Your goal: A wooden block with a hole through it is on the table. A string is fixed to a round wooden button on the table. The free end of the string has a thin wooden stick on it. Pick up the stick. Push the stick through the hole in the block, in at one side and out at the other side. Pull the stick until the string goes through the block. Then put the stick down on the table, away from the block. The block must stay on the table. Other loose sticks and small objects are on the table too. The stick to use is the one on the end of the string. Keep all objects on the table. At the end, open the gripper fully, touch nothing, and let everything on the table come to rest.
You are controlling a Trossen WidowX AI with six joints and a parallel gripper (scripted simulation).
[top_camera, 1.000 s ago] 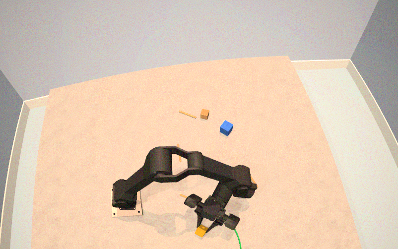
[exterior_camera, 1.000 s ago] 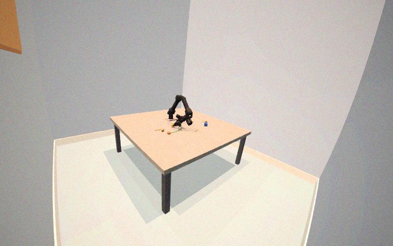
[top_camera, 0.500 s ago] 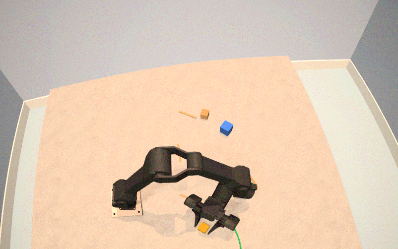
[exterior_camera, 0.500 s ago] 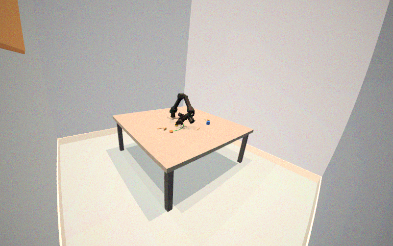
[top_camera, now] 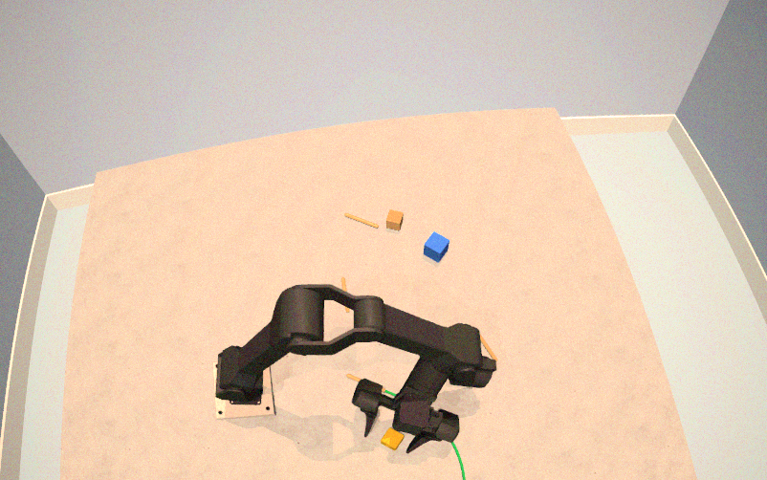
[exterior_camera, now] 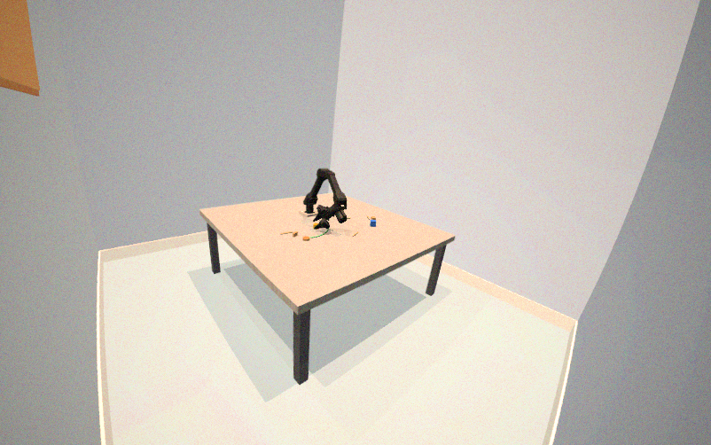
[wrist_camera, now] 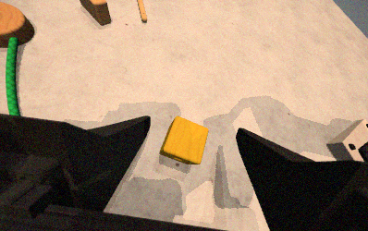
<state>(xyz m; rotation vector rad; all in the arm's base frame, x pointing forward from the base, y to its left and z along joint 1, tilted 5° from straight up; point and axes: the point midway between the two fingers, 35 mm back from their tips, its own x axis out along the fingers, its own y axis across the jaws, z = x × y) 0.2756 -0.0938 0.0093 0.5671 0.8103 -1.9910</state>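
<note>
My gripper tip is now 10 mm to the right of the yellow wooden block, 10 mm short of it and 10 mm above it. Also, from my gripper tip: round wooden button (140 mm ahead, 130 mm to the right, 10 mm below); blue cube (400 mm to the left, 120 mm ahead); orange wedge-like piece (160 mm to the right, 70 mm ahead, 10 mm below).
</note>
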